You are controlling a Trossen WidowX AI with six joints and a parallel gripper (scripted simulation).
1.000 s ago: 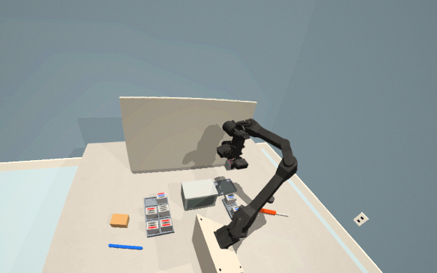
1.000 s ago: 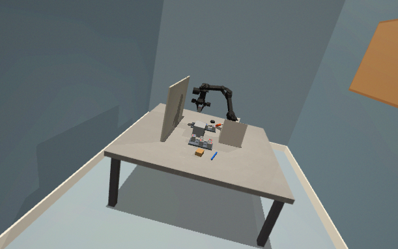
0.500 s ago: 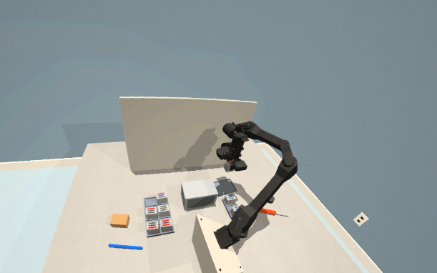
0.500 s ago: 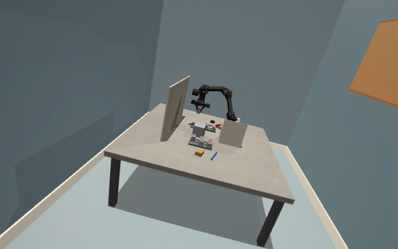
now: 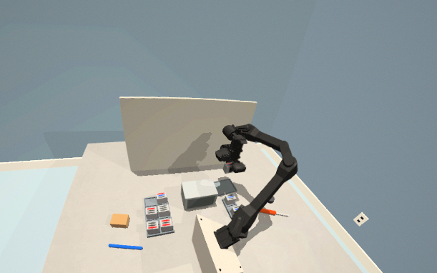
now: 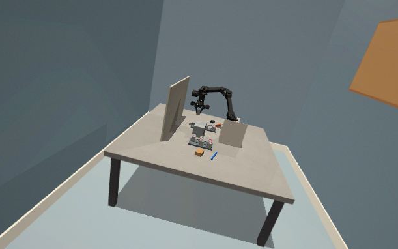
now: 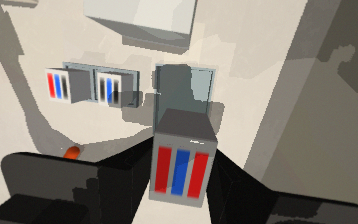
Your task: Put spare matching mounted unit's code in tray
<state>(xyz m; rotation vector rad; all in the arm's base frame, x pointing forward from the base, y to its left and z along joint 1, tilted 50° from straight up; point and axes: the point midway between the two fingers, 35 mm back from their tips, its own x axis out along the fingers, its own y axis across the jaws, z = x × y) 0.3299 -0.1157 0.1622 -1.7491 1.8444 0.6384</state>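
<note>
My gripper tip is now 1 cm past the flat grey tray and 14 cm above it. From my gripper tip the other things lie so: grey mounted unit 5 cm behind, 18 cm to the left, 9 cm below; tall beige panel 21 cm ahead, 15 cm to the left, 8 cm above; grey spare block 2 cm above.
</note>
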